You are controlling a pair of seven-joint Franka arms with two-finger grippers.
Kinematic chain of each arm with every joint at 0, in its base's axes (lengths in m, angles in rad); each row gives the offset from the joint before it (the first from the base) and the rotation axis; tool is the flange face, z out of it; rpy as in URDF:
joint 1: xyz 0 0 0.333 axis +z
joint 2: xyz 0 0 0 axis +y
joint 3: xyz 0 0 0.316 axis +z
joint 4: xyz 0.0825 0 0 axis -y
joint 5: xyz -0.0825 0 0.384 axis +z
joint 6: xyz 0 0 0 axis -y
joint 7: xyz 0.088 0 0 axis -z
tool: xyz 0 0 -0.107 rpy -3.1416 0 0
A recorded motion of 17 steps. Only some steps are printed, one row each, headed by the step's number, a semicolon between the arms.
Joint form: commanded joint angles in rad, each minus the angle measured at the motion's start. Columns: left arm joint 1, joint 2, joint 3, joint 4, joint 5, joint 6, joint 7; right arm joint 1, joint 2, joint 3, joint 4, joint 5, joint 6, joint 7.
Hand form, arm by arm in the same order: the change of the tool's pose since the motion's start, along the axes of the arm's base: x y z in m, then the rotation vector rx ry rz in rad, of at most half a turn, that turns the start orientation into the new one. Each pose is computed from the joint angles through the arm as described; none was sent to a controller.
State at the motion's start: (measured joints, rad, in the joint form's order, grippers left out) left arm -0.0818 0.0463 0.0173 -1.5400 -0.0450 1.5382 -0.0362; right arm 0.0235 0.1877 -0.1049 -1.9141 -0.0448 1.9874 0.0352
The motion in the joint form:
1: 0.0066 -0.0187 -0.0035 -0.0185 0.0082 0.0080 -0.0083; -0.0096 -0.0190 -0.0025 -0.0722 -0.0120 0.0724 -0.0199
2: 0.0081 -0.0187 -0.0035 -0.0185 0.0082 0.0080 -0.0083; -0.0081 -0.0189 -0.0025 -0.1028 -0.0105 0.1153 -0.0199
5: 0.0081 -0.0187 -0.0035 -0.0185 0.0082 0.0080 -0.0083; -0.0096 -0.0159 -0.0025 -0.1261 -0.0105 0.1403 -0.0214
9: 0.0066 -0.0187 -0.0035 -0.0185 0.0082 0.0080 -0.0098; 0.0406 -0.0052 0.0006 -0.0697 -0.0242 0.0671 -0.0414
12: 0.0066 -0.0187 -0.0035 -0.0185 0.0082 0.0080 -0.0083; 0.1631 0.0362 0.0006 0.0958 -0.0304 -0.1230 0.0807
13: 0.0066 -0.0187 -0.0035 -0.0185 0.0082 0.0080 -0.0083; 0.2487 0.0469 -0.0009 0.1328 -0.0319 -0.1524 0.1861
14: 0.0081 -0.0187 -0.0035 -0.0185 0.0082 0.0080 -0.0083; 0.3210 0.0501 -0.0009 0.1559 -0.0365 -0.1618 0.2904
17: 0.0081 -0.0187 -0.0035 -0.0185 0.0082 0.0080 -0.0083; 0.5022 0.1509 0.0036 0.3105 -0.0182 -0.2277 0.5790
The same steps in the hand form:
1: -0.0048 0.0031 0.0025 0.0076 -0.0084 0.0116; -0.0111 -0.0069 -0.0156 -0.0061 -0.0171 0.0171
2: -0.0047 0.0039 0.0025 0.0076 -0.0083 0.0131; -0.0141 -0.0056 -0.0258 -0.0048 -0.0294 0.0200
5: -0.0047 0.0039 0.0025 0.0076 -0.0083 0.0131; -0.0176 -0.0061 -0.0358 -0.0040 -0.0281 0.0211
9: -0.0048 0.0031 0.0025 0.0077 -0.0083 0.0131; -0.0084 0.0231 -0.0228 -0.0131 0.0015 0.0983
12: -0.0048 0.0031 0.0025 0.0076 -0.0084 0.0116; 0.0100 0.0950 0.0130 -0.0455 0.0568 0.0915
13: -0.0048 0.0031 0.0025 0.0076 -0.0084 0.0116; 0.0091 0.1458 0.0212 -0.0665 0.0482 0.0704
14: -0.0047 0.0039 0.0025 0.0076 -0.0083 0.0131; 0.0044 0.1893 0.0291 -0.0847 0.0246 0.0408
17: -0.0047 0.0039 0.0025 0.0076 -0.0083 0.0131; -0.0055 0.3119 0.0322 -0.1193 -0.0009 -0.0670

